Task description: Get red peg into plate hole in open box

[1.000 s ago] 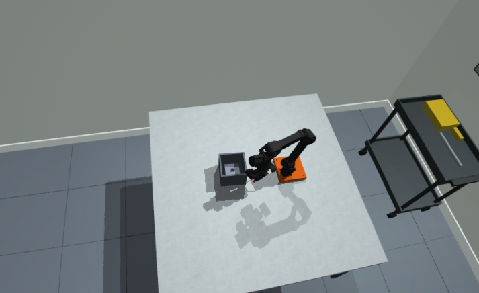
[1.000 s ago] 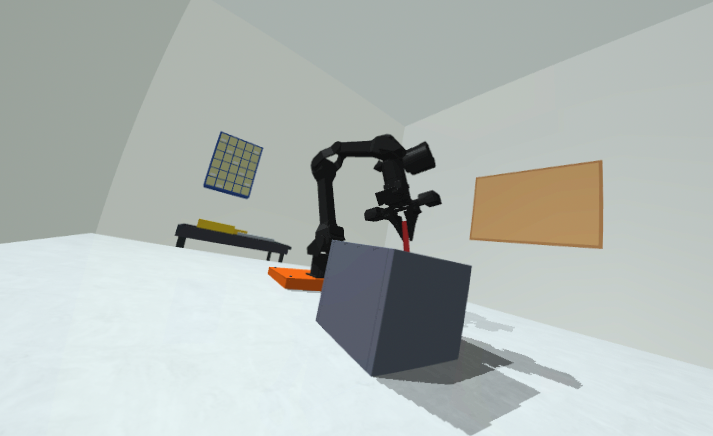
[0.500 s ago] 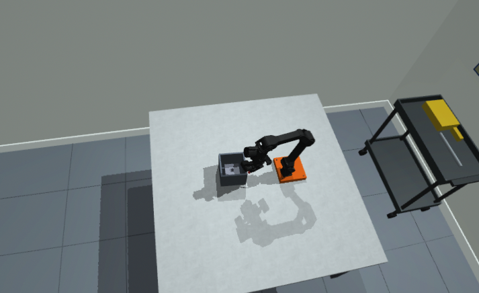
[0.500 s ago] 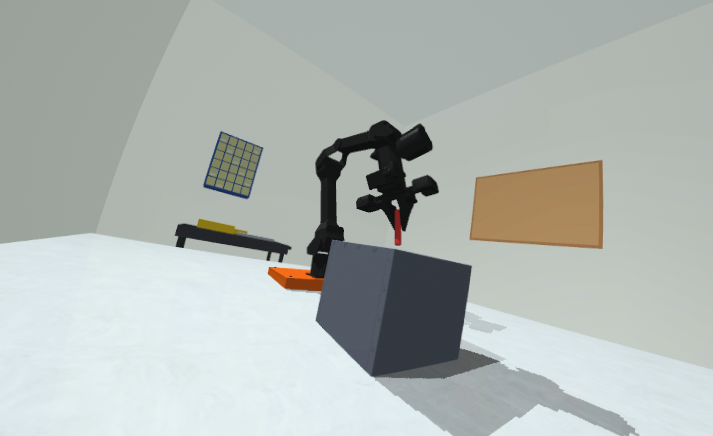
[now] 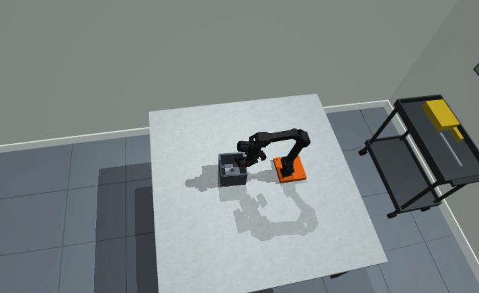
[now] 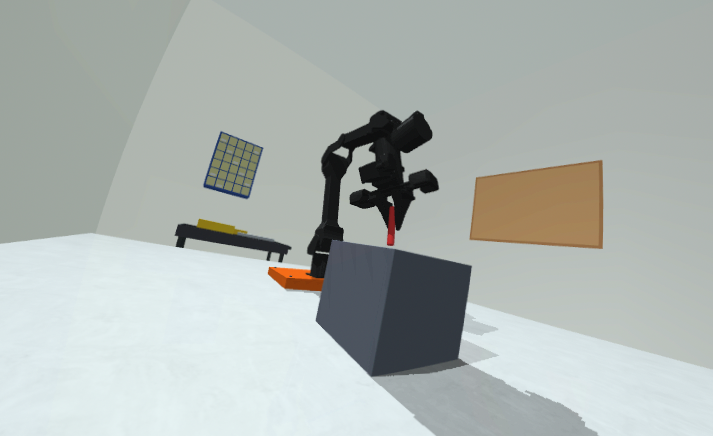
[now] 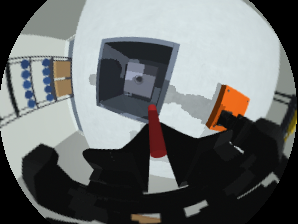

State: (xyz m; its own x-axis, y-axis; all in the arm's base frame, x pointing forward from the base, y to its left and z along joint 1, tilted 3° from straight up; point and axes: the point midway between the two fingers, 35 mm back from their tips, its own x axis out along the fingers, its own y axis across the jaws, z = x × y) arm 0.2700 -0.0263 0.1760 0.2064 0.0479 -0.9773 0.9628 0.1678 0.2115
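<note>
The grey plate is 14 cm below my gripper tip, 6 cm to the right of it and 6 cm ahead of it. The rest, counted from my gripper tip: red peg 1 cm to the right, 1 cm above.
</note>
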